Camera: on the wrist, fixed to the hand. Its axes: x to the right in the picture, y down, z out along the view.
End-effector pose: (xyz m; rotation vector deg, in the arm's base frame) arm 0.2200 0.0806 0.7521 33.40 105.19 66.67
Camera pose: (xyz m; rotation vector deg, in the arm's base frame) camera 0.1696 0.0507 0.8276 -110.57 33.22 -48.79
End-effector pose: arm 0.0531 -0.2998 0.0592 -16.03 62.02 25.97
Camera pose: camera -0.0414 -0.2877 0.0517 -94.04 -15.18 -124.88
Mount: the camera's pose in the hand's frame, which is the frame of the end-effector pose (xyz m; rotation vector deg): -0.0276 0.0564 -0.0721 -14.27 8.56 -176.16
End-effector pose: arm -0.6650 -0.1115 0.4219 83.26 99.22 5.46
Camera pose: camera -0.6681 -0.0846 0.5136 -122.93 106.39 -58.61
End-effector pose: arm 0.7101 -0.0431 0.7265 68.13 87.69 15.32
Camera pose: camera 0.6757 -0.0084 0.8087 -113.23 89.03 -78.94
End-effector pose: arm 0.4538 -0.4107 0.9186 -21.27 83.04 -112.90
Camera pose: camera 0.4518 -0.3491 0.8455 67.47 6.17 38.20
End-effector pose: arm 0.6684 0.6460 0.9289 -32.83 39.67 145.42
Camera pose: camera 0.6814 0.5540 0.9065 -37.75 -31.29 -22.23
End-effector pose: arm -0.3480 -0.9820 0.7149 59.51 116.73 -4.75
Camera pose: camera -0.3464 -0.9342 0.7977 146.36 -80.58 57.91
